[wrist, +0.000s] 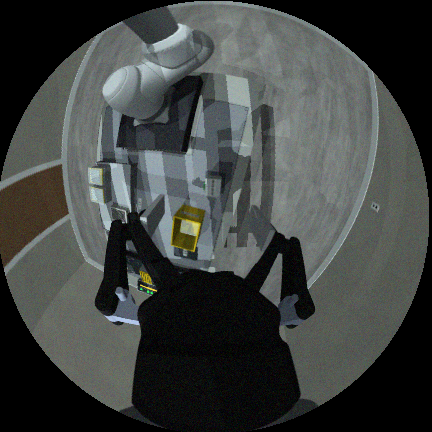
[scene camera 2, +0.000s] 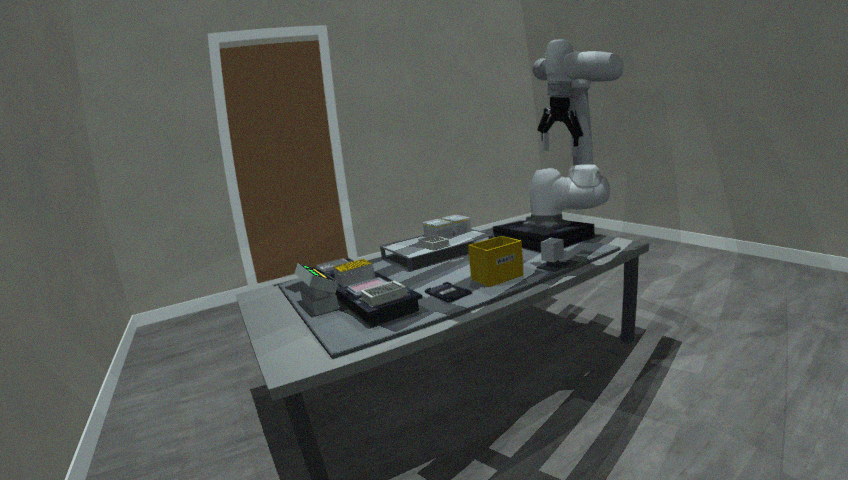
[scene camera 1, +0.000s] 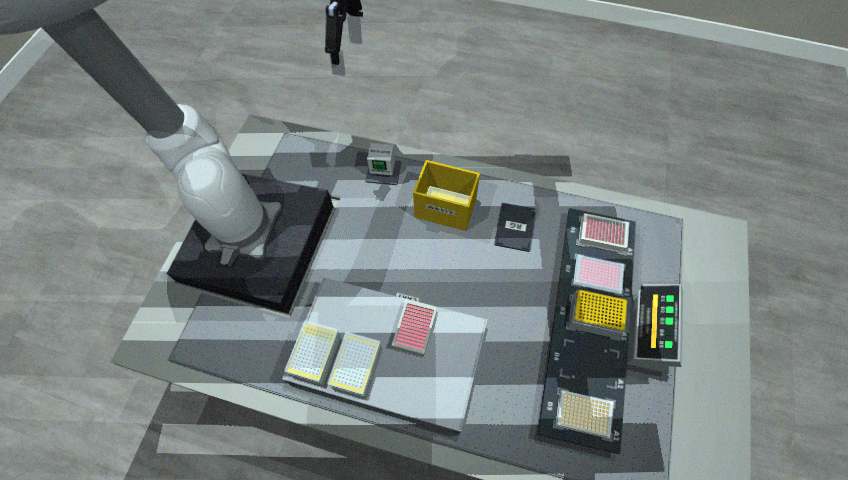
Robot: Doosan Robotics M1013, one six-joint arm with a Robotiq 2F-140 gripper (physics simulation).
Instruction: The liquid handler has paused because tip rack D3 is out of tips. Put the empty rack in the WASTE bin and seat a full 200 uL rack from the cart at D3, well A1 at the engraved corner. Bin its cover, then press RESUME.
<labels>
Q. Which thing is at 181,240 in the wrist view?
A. A yellow WASTE bin.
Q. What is my gripper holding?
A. Nothing.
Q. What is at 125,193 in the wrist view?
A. A cart tray.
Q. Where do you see a cart tray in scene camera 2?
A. At 410,248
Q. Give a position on a yellow WASTE bin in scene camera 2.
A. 497,260
</labels>
